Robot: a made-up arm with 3 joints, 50 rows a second.
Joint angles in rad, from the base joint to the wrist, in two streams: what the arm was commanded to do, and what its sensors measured. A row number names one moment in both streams.
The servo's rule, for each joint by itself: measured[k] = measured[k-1] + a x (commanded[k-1-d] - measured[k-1]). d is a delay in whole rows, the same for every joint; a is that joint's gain. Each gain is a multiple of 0.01, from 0.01 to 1. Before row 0 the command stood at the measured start. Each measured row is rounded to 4 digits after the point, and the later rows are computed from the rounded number. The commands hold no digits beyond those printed.
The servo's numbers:
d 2
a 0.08 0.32 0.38
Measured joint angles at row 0:
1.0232, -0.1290, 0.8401
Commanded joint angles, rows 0 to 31:
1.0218, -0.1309, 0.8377
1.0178, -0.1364, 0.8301
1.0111, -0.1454, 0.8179
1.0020, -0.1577, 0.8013
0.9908, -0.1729, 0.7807
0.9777, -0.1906, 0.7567
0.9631, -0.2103, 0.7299
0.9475, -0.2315, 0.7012
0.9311, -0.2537, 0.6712
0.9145, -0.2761, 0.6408
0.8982, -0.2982, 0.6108
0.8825, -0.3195, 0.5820
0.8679, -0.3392, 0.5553
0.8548, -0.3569, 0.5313
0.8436, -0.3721, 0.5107
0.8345, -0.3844, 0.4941
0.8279, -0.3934, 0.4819
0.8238, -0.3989, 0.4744
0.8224, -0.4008, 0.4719
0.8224, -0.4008, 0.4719
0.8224, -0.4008, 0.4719
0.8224, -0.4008, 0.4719
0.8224, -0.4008, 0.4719
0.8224, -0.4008, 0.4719
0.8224, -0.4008, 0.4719
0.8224, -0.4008, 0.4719
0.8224, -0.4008, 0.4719
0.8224, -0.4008, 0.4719
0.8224, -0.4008, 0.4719
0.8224, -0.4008, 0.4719
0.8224, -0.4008, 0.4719
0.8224, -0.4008, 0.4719
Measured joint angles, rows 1 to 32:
1.0232, -0.1290, 0.8401
1.0232, -0.1290, 0.8401
1.0231, -0.1296, 0.8392
1.0227, -0.1318, 0.8357
1.0218, -0.1362, 0.8289
1.0202, -0.1431, 0.8184
1.0178, -0.1526, 0.8041
1.0146, -0.1648, 0.7861
1.0105, -0.1794, 0.7647
1.0055, -0.1961, 0.7406
0.9995, -0.2145, 0.7142
0.9927, -0.2342, 0.6863
0.9851, -0.2547, 0.6576
0.9769, -0.2754, 0.6289
0.9682, -0.2958, 0.6009
0.9591, -0.3154, 0.5745
0.9499, -0.3335, 0.5503
0.9407, -0.3498, 0.5289
0.9317, -0.3638, 0.5110
0.9231, -0.3750, 0.4971
0.9150, -0.3833, 0.4875
0.9076, -0.3889, 0.4816
0.9008, -0.3927, 0.4779
0.8945, -0.3953, 0.4756
0.8887, -0.3971, 0.4742
0.8834, -0.3983, 0.4733
0.8785, -0.3991, 0.4728
0.8740, -0.3996, 0.4725
0.8699, -0.4000, 0.4723
0.8661, -0.4003, 0.4721
0.8626, -0.4005, 0.4720
0.8594, -0.4006, 0.4720

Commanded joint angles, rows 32 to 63:
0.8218, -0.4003, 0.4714
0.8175, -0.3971, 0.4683
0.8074, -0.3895, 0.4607
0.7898, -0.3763, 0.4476
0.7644, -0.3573, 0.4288
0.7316, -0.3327, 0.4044
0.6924, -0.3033, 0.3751
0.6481, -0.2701, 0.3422
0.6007, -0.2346, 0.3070
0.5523, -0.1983, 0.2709
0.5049, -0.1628, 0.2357
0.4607, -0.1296, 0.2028
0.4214, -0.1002, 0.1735
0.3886, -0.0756, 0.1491
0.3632, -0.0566, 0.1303
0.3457, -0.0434, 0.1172
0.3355, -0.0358, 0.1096
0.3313, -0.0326, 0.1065
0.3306, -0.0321, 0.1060
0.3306, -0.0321, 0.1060
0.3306, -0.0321, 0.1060
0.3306, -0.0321, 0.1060
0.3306, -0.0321, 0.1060
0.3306, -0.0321, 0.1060
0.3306, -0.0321, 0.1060
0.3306, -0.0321, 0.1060
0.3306, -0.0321, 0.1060
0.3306, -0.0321, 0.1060
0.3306, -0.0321, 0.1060
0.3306, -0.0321, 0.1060
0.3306, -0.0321, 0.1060
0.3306, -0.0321, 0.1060
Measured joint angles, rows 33 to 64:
0.8564, -0.4007, 0.4720
0.8537, -0.4007, 0.4720
0.8511, -0.4006, 0.4718
0.8484, -0.3995, 0.4705
0.8451, -0.3963, 0.4668
0.8407, -0.3899, 0.4595
0.8346, -0.3795, 0.4478
0.8264, -0.3645, 0.4313
0.8157, -0.3449, 0.4099
0.8023, -0.3210, 0.3842
0.7862, -0.2934, 0.3549
0.7675, -0.2630, 0.3230
0.7465, -0.2309, 0.2898
0.7236, -0.1985, 0.2567
0.6994, -0.1670, 0.2251
0.6745, -0.1378, 0.1962
0.6496, -0.1118, 0.1712
0.6253, -0.0899, 0.1507
0.6021, -0.0726, 0.1351
0.5804, -0.0598, 0.1242
0.5604, -0.0509, 0.1173
0.5420, -0.0449, 0.1130
0.5251, -0.0408, 0.1103
0.5095, -0.0380, 0.1087
0.4952, -0.0361, 0.1077
0.4820, -0.0348, 0.1071
0.4699, -0.0339, 0.1067
0.4588, -0.0333, 0.1064
0.4485, -0.0329, 0.1062
0.4391, -0.0326, 0.1061
0.4304, -0.0324, 0.1061
0.4224, -0.0323, 0.1061

